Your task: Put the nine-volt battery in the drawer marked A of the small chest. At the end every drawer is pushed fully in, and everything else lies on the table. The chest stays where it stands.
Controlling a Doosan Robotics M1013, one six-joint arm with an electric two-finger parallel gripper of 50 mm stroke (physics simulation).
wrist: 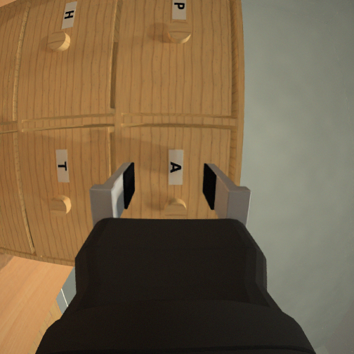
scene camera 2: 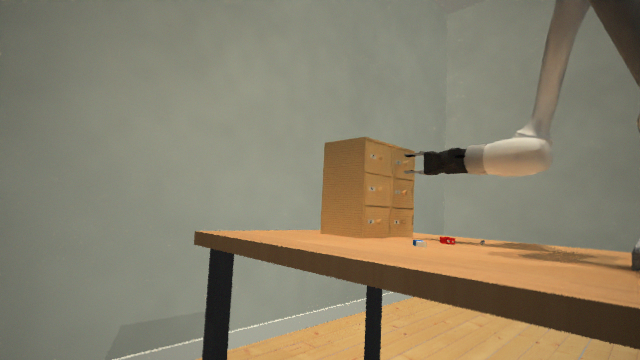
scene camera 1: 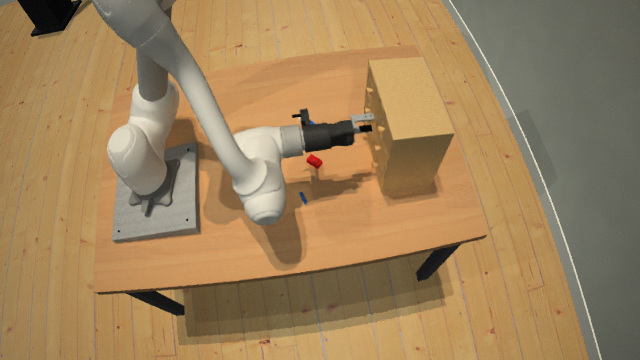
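Seen in the pictures: gripper, fingertip midpoint: point(scene camera 2: 405, 163) point(scene camera 1: 372, 122); arm's base at its link origin: point(scene camera 1: 154, 183).
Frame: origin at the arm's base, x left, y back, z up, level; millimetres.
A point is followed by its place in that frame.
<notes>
The small wooden chest point(scene camera 1: 410, 100) @(x 128, y -844, z 284 mm) point(scene camera 2: 342, 190) @(x 297, y -819, z 117 mm) stands at the table's end, its drawer fronts towards the arm. Its drawers look flush. Drawer A point(scene camera 2: 397, 170) @(x 103, y -763, z 199 mm) point(wrist: 200, 145) is in the top row; its knob point(wrist: 175, 206) shows partly above the gripper body in the wrist view. My gripper point(scene camera 1: 371, 122) @(x 91, y -738, z 221 mm) point(scene camera 2: 407, 164) @(x 91, y -738, z 221 mm) point(wrist: 168, 177) is open and empty, level in front of drawer A, with one finger on each side of the knob in the wrist view. A red block point(scene camera 1: 314, 161) @(x 94, y -565, z -11 mm) point(scene camera 2: 447, 240) @(x 122, y -548, z -19 mm) lies on the table; I cannot tell whether it is the nine-volt battery.
A blue and white block point(scene camera 1: 312, 122) @(x 257, y -552, z -16 mm) point(scene camera 2: 419, 243) @(x 290, y -511, z -20 mm) lies partly under the wrist in scene camera 1. A thin blue piece point(scene camera 1: 303, 198) @(x -37, y -533, z -21 mm) lies on the table point(scene camera 1: 350, 240) @(x -174, y -683, z -29 mm) point(scene camera 2: 500, 270) @(x 442, y -229, z -29 mm). Drawer P point(wrist: 174, 75) is beside A; drawer T point(wrist: 90, 170) is below it.
</notes>
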